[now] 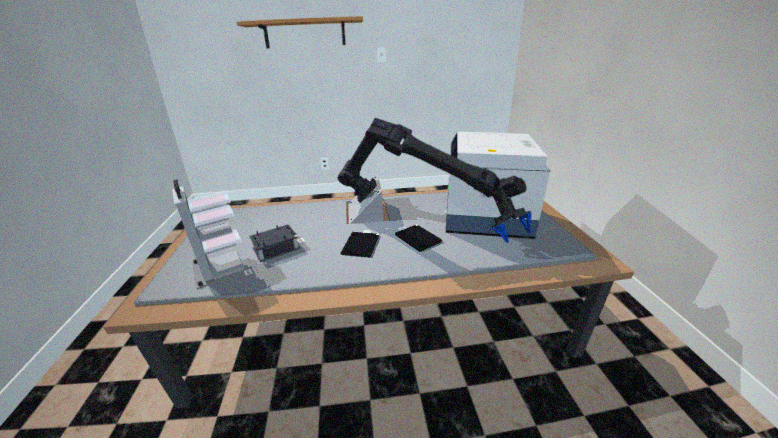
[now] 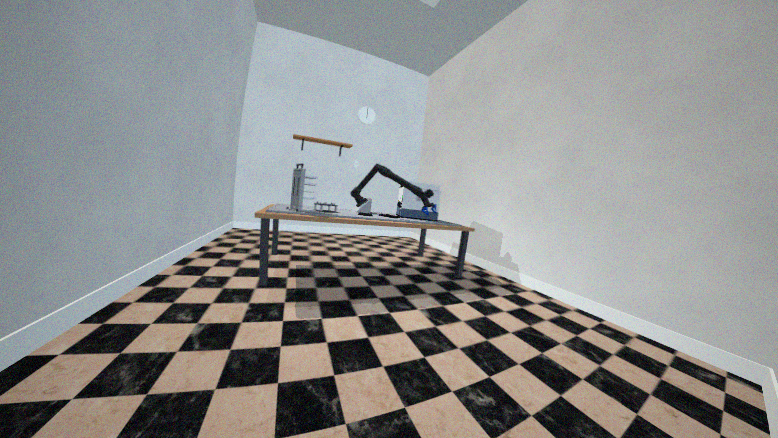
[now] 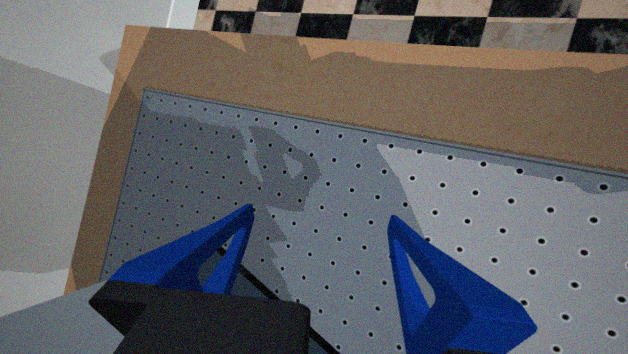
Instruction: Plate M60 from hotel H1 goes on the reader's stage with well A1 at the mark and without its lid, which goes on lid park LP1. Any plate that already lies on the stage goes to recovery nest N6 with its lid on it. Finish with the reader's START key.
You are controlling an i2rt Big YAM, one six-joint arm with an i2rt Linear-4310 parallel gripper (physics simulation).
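Frame: origin at the arm's base, x back, y right, z up, level; centimetres.
Where they show: gripper, fingertip midpoint: [image 1: 518, 237] [image 2: 432, 214] [image 3: 319, 215]; arm's base at its link origin: [image 1: 367, 191] [image 2: 362, 202].
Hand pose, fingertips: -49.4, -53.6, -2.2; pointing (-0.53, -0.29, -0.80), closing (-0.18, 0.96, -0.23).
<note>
Each offset is from my fingertips to the top centre of the thing, as dx, dy, dz. "pt": to the spot under its first point. Level surfaces: height alone.
My gripper [image 1: 517, 236] [image 2: 430, 210] [image 3: 319, 215] is open with nothing between its blue fingers. It hangs above the right end of the bench, in front of the reader. The reader [image 1: 498, 190] [image 2: 420, 196] [image 3: 47, 325] is a white box with a dark blue base. Its stage and START key cannot be made out. The hotel [image 1: 194, 233] [image 2: 297, 187] stands at the far left with several pinkish-white plates [image 1: 222, 239] on its levels; their labels are unreadable. A dark raised nest @(+18.4, +93.7, +0.7) [image 1: 274, 242] [image 2: 326, 206] stands beside it. I cannot tell which place is LP1 or N6.
Two flat black pads @(pt +14.4, +59.3, -5.9) [image 1: 360, 244] @(pt +15.6, +35.2, -5.7) [image 1: 418, 237] lie mid-bench in front of the arm's base [image 1: 368, 209]. The grey perforated board @(dz -6.9) [image 1: 315, 274] [image 3: 500, 270] ends at a wooden table rim [image 1: 348, 298] [image 3: 450, 100]. A wall shelf [image 1: 299, 21] hangs high behind.
</note>
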